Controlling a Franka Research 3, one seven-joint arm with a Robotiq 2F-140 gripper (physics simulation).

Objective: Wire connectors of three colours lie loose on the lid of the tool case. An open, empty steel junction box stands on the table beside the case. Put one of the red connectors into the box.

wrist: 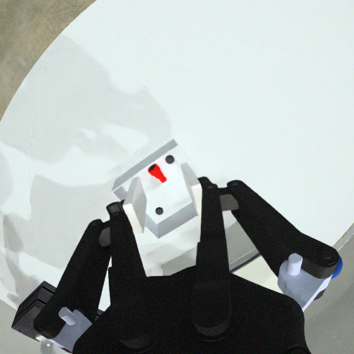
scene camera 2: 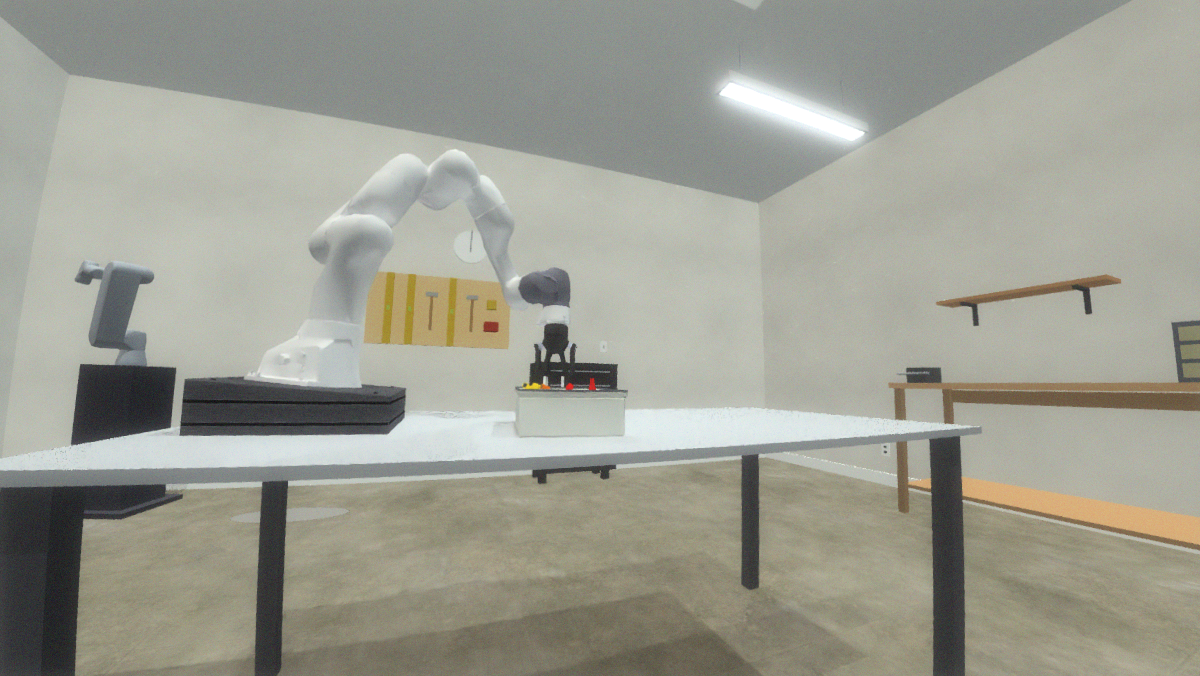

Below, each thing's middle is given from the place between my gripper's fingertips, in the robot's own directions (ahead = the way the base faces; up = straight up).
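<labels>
My hand's 3 cm above the steel junction box (wrist: 169,206), 1 cm past it and 3 cm to the left of it. There's also the tool case (wrist: 244,260), and that's 31 cm to the right of my hand, 1 cm ahead of it and 1 cm below it.
</labels>
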